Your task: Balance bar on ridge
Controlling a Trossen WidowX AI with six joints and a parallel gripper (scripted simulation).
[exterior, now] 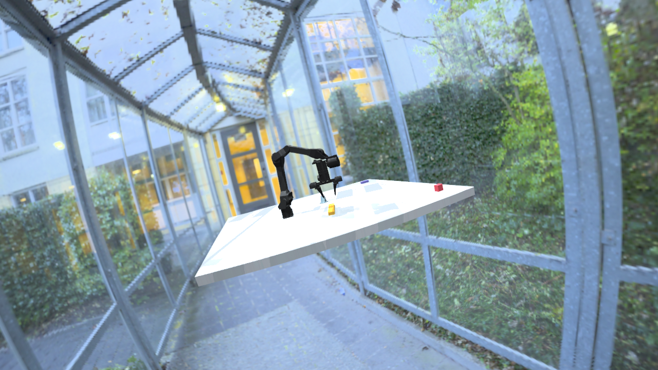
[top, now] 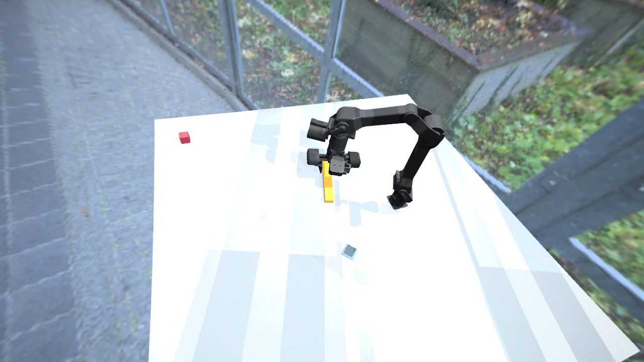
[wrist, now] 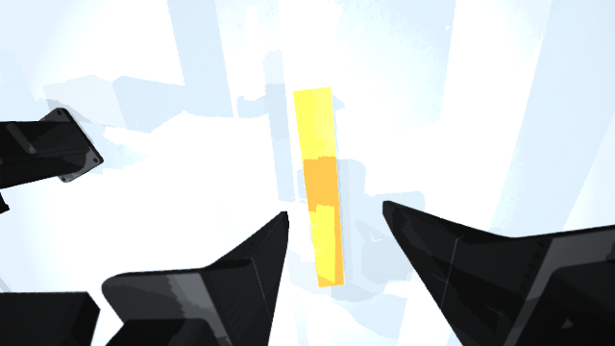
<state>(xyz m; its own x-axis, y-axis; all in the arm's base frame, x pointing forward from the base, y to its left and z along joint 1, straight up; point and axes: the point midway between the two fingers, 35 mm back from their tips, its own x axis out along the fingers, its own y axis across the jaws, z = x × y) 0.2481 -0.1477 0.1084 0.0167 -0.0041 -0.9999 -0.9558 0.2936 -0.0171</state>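
My gripper tip is now 70 mm above the bar, 30 mm to the left of it and 10 mm past it. Also, from my gripper tip: purple piece: 650 mm to the left, 490 mm ahead, 70 mm below; then red cube: 490 mm ahead, 350 mm to the right, 60 mm below.
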